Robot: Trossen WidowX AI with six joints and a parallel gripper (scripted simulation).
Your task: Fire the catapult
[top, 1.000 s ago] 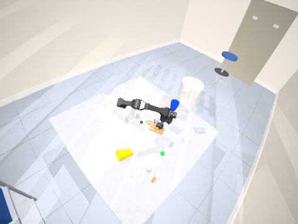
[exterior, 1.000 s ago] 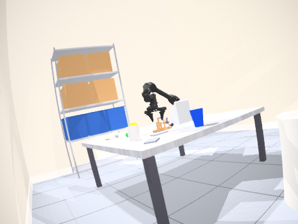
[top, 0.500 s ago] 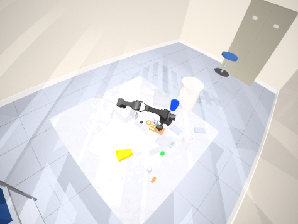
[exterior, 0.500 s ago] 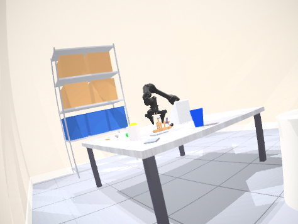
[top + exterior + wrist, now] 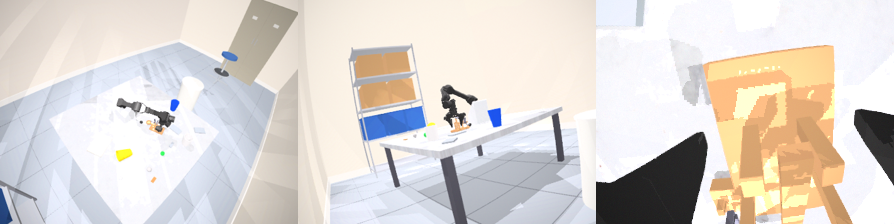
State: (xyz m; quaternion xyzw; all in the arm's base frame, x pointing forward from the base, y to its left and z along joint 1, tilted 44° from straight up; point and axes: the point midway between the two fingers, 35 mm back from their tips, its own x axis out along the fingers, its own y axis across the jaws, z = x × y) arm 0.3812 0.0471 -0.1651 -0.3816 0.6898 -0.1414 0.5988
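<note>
My gripper tip is now 19 cm past the dark ball, 8 cm to the left of it and 2 cm above it. The rest, counted from my gripper tip: white mug (27 cm ahead, 10 cm to the left, 1 cm below); green ball (20 cm ahead, 17 cm to the right, 2 cm below); orange catapult (7 cm behind, 1 cm to the right, 2 cm above).
</note>
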